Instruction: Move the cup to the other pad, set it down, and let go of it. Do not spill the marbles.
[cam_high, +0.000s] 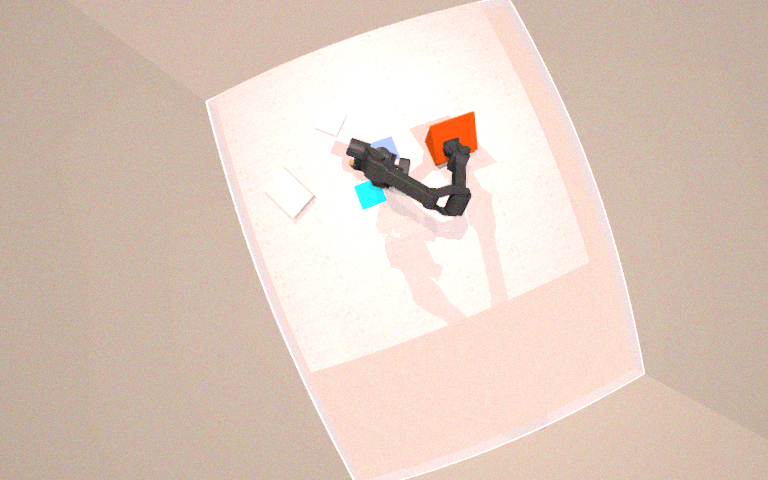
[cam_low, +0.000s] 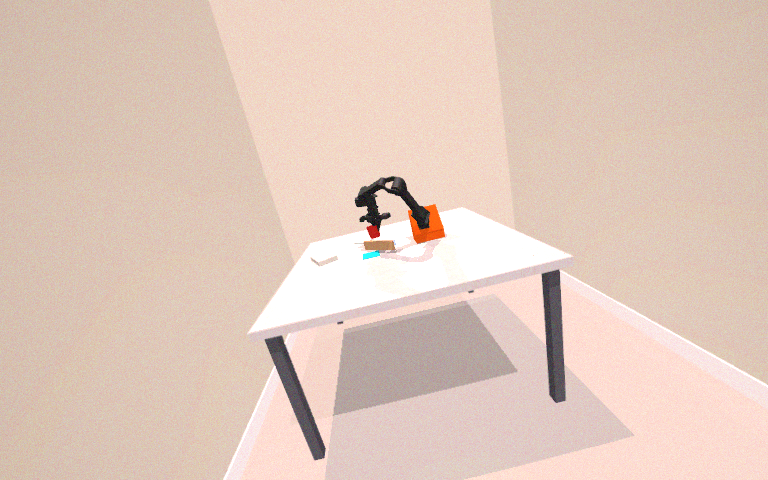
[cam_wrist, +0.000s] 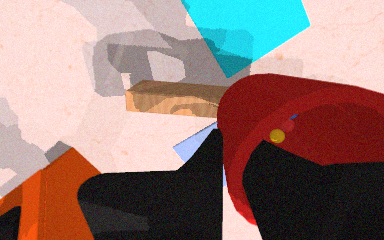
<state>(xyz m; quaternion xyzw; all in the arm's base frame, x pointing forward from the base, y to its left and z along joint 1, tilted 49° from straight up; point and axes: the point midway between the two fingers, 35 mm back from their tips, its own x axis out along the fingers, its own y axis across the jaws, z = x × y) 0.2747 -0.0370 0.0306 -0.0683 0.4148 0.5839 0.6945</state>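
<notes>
Right now the cyan pad is 70 mm ahead of my gripper tip, 50 mm to the left of it and 130 mm below it. The rest, counted from my gripper tip: wooden bar 20 mm ahead, 20 mm to the right, 100 mm below; then flat white square 120 mm ahead, 290 mm to the right, 120 mm below; then red cup 30 mm ahead, 20 mm to the right.
</notes>
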